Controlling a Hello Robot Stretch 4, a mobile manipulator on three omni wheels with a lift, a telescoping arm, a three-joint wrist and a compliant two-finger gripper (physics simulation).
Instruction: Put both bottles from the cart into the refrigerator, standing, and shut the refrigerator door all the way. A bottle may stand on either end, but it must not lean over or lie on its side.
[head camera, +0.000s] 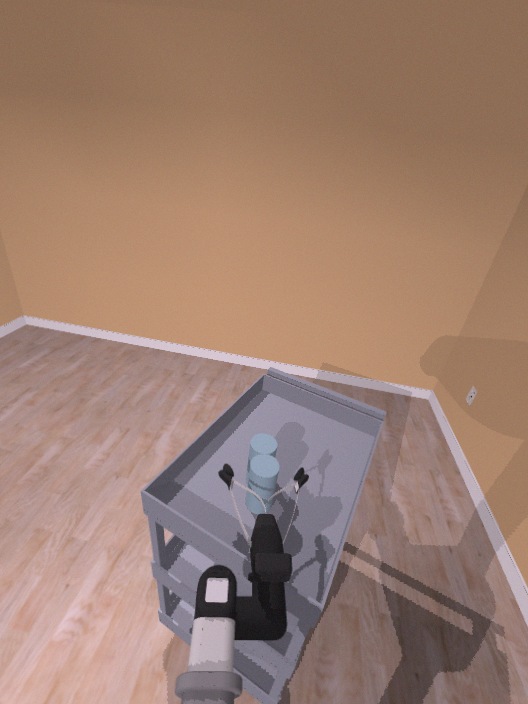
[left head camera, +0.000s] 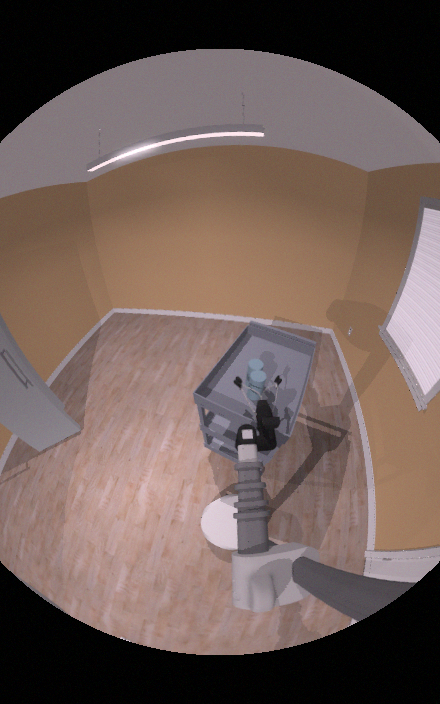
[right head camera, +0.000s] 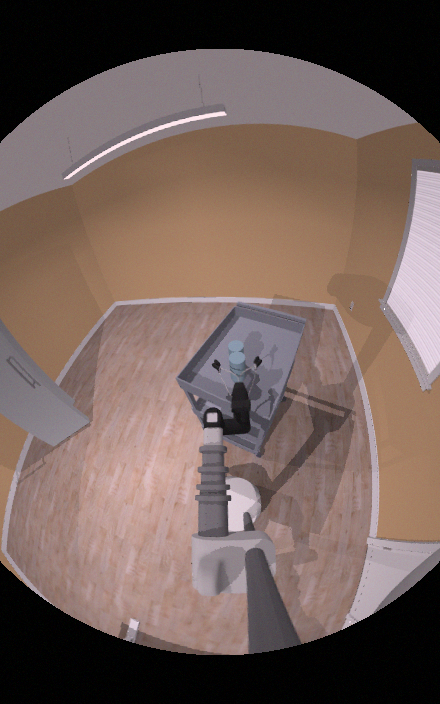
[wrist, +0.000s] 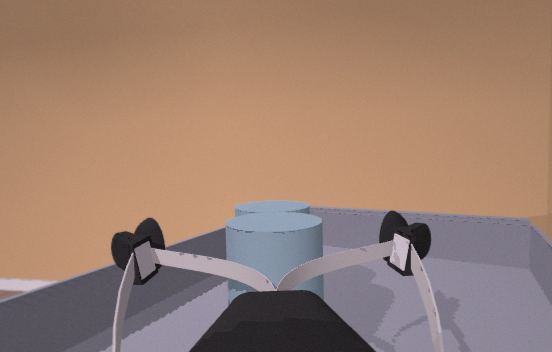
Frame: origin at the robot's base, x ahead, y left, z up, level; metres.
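Seen in the pictures: gripper, fingertip midpoint: (head camera: 263, 467) (left head camera: 257, 376) (right head camera: 236, 358) (wrist: 272, 235); robot's base, link origin: (left head camera: 231, 520) (right head camera: 231, 502).
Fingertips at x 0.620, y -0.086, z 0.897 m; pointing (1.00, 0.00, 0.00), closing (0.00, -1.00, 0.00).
Note:
Offsets run from my fingertips to a thing's top centre. "pt": to the spot under its first point.
Two light blue bottles stand upright on the grey cart {pt 0.114 m back, 0.150 m left, 0.065 m down} (head camera: 193, 526) (left head camera: 223, 404) (wrist: 425, 235), one behind the other. The near bottle {0.002 m back, 0.001 m right, 0.011 m up} (head camera: 264, 469) (left head camera: 257, 378) (right head camera: 237, 360) (wrist: 274, 250) partly hides the far bottle {0.068 m ahead, 0.001 m right, 0.011 m up} (head camera: 263, 444) (left head camera: 254, 364) (right head camera: 235, 346) (wrist: 272, 206). My gripper (head camera: 263, 478) (left head camera: 258, 381) (right head camera: 237, 363) (wrist: 272, 235) is wide open, level, with one fingertip on each side of the near bottle and space on both sides. A tall grey body with a handle, apparently the refrigerator {pt 0.109 m back, 1.669 m left, 0.311 m down} (left head camera: 31, 404) (right head camera: 36, 404), shows at the left edge; its inside is not visible.
The cart's raised walls surround the bottles, and lower shelves show under its top tray. A white round disc (left head camera: 217, 521) (right head camera: 243, 501) is low beside my arm. Walls stand behind and right of the cart. A bright slatted panel {pt 0.250 m ahead, 1.298 m right, 0.300 m up} (left head camera: 420, 311) (right head camera: 420, 285) is on the right wall.

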